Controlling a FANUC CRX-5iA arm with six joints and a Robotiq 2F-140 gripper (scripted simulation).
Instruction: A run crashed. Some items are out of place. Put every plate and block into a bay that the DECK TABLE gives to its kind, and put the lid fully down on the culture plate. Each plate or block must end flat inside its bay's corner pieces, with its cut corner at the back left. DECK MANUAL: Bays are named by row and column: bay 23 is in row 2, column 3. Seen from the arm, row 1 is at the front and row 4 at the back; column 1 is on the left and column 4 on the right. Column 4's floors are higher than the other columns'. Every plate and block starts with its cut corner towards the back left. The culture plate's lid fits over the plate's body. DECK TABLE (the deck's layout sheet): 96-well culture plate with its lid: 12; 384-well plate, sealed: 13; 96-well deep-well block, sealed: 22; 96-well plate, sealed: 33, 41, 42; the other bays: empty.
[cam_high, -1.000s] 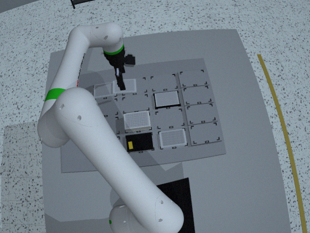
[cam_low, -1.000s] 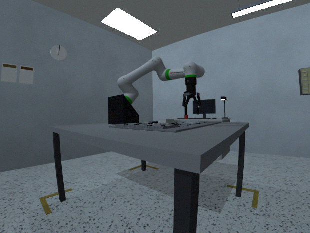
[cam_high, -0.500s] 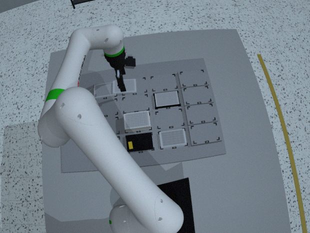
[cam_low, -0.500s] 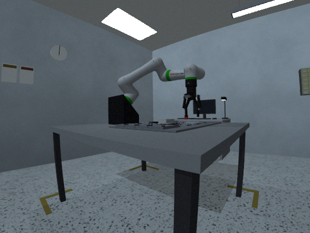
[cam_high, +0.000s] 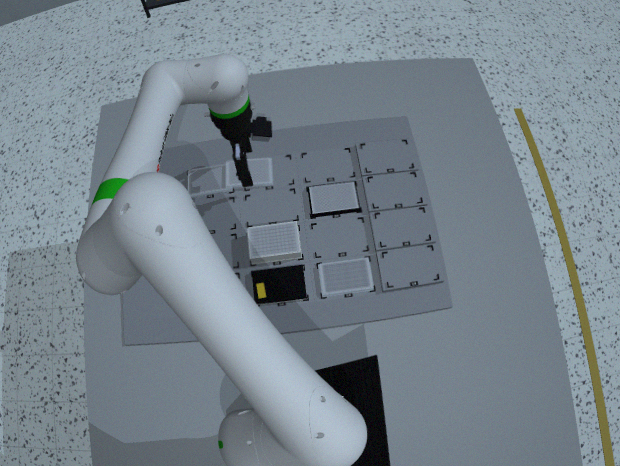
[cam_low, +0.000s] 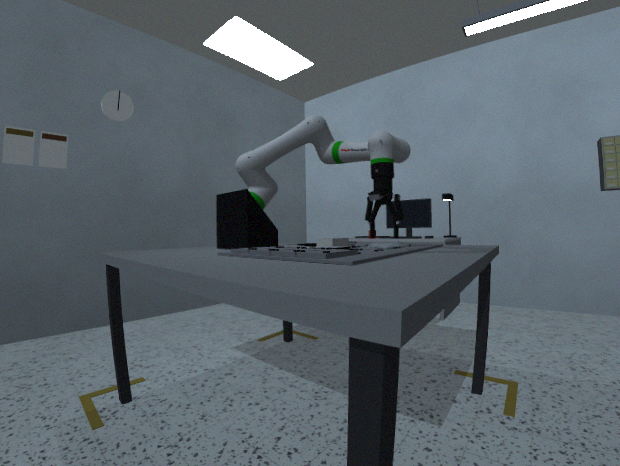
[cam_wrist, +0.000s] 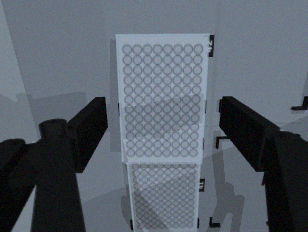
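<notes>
Now: the 96-well plate 50 mm below my hand. Also, from my hand: white plate: 10 mm behind, 110 mm to the left, 60 mm below; then deep-well block: 210 mm behind, 80 mm to the right, 40 mm below; then dark-sided plate: 80 mm behind, 230 mm to the right, 60 mm below.
</notes>
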